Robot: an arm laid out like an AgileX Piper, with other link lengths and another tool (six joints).
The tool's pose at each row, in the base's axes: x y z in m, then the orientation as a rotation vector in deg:
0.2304 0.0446 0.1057 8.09 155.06 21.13
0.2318 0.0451 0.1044 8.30 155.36 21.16
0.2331 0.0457 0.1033 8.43 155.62 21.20
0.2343 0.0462 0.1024 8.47 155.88 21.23
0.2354 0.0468 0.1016 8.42 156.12 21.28
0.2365 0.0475 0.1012 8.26 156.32 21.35
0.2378 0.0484 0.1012 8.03 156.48 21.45
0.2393 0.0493 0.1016 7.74 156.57 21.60
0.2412 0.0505 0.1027 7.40 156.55 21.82
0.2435 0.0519 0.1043 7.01 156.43 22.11
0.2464 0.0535 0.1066 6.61 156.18 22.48
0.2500 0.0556 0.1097 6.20 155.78 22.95
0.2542 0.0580 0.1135 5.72 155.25 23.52
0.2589 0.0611 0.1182 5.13 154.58 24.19
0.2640 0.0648 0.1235 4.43 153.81 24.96
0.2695 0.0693 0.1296 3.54 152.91 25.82
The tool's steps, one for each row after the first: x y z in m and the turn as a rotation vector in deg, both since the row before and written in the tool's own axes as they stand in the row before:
-0.0007 0.0002 0.0018 0.05 0.29 0.18
-0.0007 0.0003 0.0016 0.03 0.25 0.12
-0.0007 0.0003 0.0014 0.02 0.26 0.05
-0.0006 0.0004 0.0013 -0.01 0.25 -0.01
-0.0008 0.0006 0.0009 -0.04 0.21 -0.09
-0.0011 0.0009 0.0007 -0.08 0.18 -0.13
-0.0014 0.0010 0.0004 -0.13 0.13 -0.17
-0.0020 0.0015 0.0000 -0.20 0.03 -0.21
-0.0025 0.0019 -0.0002 -0.27 -0.05 -0.24
-0.0033 0.0023 -0.0005 -0.34 -0.16 -0.24
-0.0042 0.0030 -0.0008 -0.43 -0.29 -0.25
-0.0049 0.0035 -0.0011 -0.53 -0.40 -0.30
-0.0057 0.0044 -0.0014 -0.64 -0.51 -0.37
-0.0062 0.0051 -0.0015 -0.74 -0.58 -0.44
-0.0069 0.0061 -0.0017 -0.85 -0.66 -0.58

